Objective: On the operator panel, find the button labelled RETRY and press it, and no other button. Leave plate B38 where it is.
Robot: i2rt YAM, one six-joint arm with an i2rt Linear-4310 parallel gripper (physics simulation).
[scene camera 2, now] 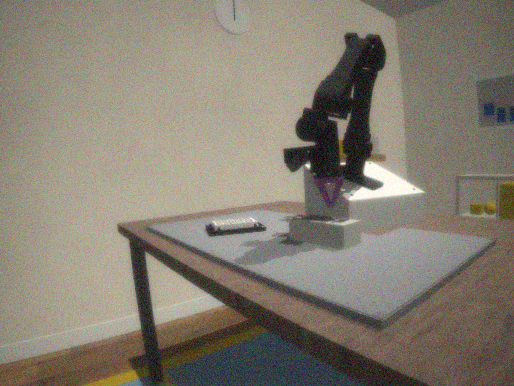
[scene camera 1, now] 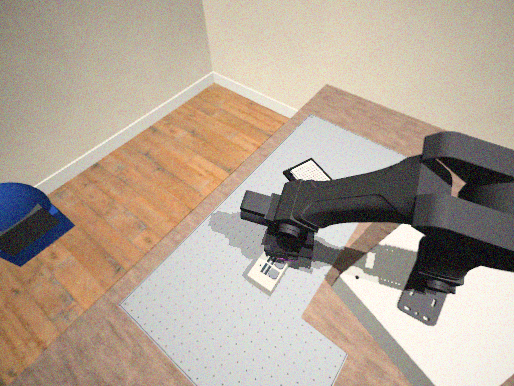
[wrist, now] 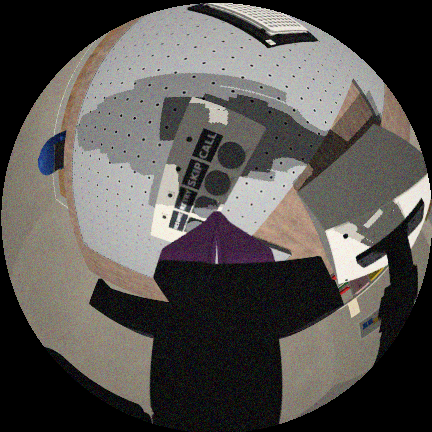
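Observation:
The operator panel (scene camera 1: 256, 281) (scene camera 2: 325, 235) (wrist: 239, 122) is a pale box on the grey perforated mat, with a row of round buttons beside black labels. In the wrist view the RETRY label (wrist: 185, 200) lies below SKIP (wrist: 194, 173) and CALL (wrist: 208, 144); the RETRY button (wrist: 204, 202) is just up and left of the fingertips. The button below it is partly hidden by the fingers. My gripper (scene camera 1: 286, 259) (scene camera 2: 330, 204) (wrist: 216, 217) is shut and empty, its purple tips pointing down a little above the panel. A white well plate in a black holder (scene camera 1: 311, 171) (scene camera 2: 235, 225) (wrist: 265, 19) sits apart; its name is unreadable.
A large white sloped-top housing (scene camera 1: 470, 320) (scene camera 2: 387, 205) (wrist: 350, 185) stands beside the mat (scene camera 1: 200, 320) (scene camera 2: 350, 285) (wrist: 115, 210). The wooden table edge (scene camera 1: 80, 330) (scene camera 2: 185, 275) runs along the mat. A blue object (scene camera 1: 20, 200) (wrist: 47, 155) is beyond the table.

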